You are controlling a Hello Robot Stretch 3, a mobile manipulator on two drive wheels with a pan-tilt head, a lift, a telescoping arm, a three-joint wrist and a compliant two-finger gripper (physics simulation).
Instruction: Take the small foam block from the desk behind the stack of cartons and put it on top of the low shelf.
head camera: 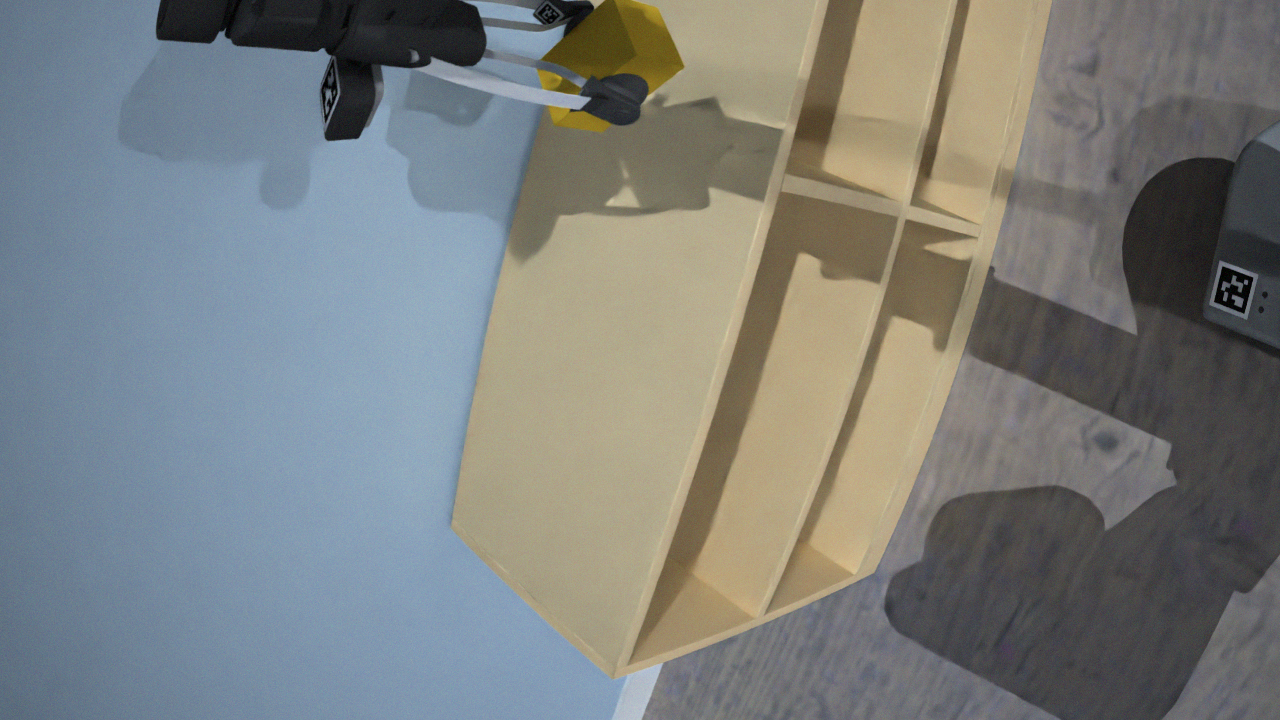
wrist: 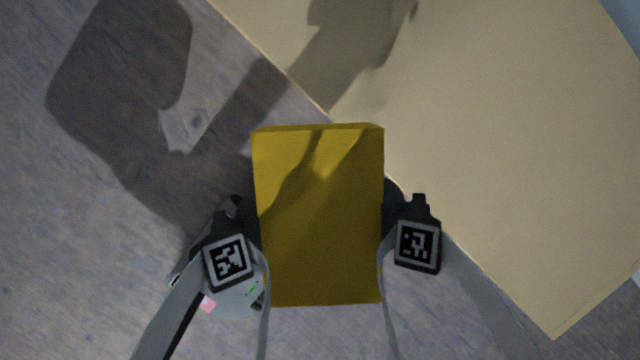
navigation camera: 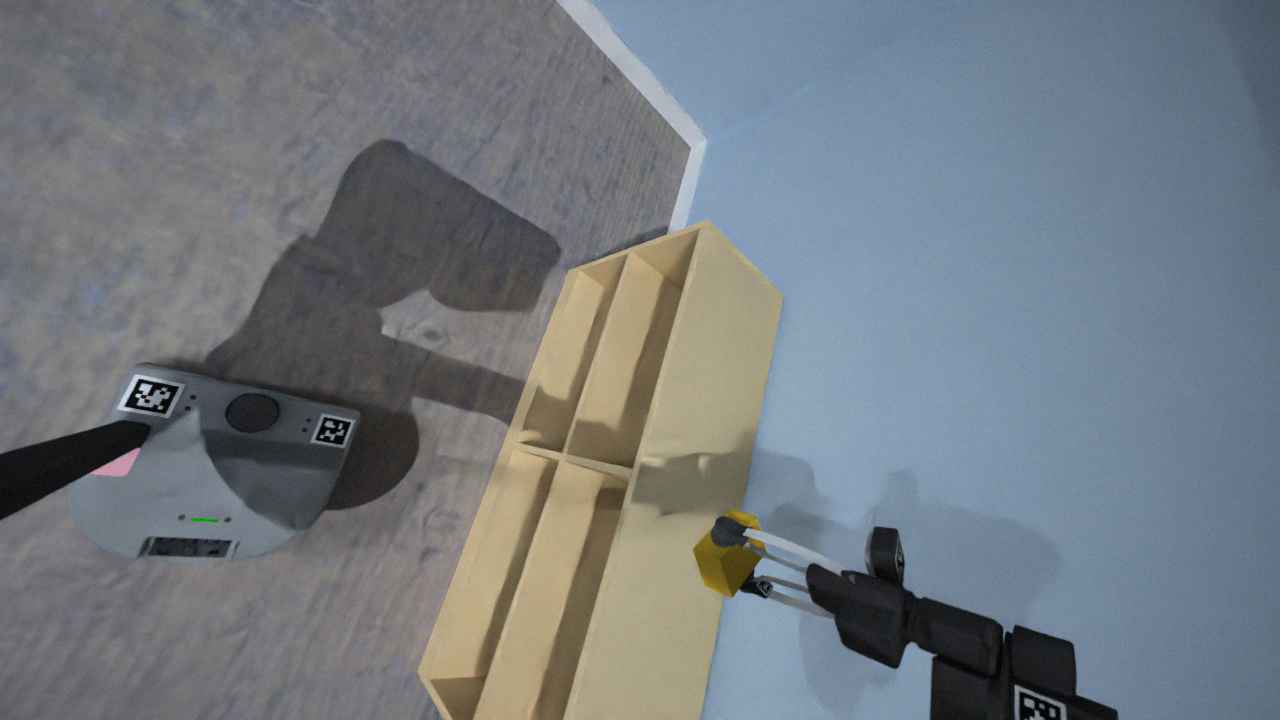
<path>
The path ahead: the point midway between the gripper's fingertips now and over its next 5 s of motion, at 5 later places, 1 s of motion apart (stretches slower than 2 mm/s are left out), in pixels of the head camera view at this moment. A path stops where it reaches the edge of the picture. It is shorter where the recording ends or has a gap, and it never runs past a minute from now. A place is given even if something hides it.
My gripper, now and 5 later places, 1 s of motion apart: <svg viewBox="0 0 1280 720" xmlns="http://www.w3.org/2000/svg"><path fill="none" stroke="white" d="M624 63L683 71L854 104L1063 163L1167 197L1220 113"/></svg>
</path>
